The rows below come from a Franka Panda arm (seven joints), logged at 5 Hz.
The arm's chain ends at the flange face. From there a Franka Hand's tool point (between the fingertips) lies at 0.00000 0.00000 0.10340 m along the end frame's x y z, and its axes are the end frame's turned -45 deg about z.
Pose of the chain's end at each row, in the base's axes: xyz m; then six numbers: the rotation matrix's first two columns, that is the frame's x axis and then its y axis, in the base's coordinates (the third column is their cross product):
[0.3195 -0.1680 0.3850 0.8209 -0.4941 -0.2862 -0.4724 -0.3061 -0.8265]
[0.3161 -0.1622 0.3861 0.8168 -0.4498 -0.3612 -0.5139 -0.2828 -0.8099]
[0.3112 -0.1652 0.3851 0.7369 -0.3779 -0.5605 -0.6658 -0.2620 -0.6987]
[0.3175 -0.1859 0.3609 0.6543 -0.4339 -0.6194 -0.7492 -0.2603 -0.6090]
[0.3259 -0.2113 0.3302 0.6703 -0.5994 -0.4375 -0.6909 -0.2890 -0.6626]
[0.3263 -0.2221 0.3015 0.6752 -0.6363 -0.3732 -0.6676 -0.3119 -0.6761]
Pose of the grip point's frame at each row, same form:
[0.3527 -0.0839 0.3349 0.9145 -0.1329 0.3820 0.2464 -0.5658 -0.7868]
[0.3432 -0.0746 0.3383 0.9409 -0.1181 0.3173 0.2142 -0.5180 -0.8281]
[0.3233 -0.0734 0.3391 0.9919 -0.0820 0.0977 0.0503 -0.4525 -0.8904]
[0.3282 -0.0967 0.3097 0.9924 -0.1228 -0.0074 -0.0671 -0.4909 -0.8686]
[0.3539 -0.1341 0.2673 0.9625 -0.2195 0.1592 -0.0146 -0.6282 -0.7779]
[0.3587 -0.1491 0.2358 0.9495 -0.2294 0.2142 0.0054 -0.6705 -0.7420]

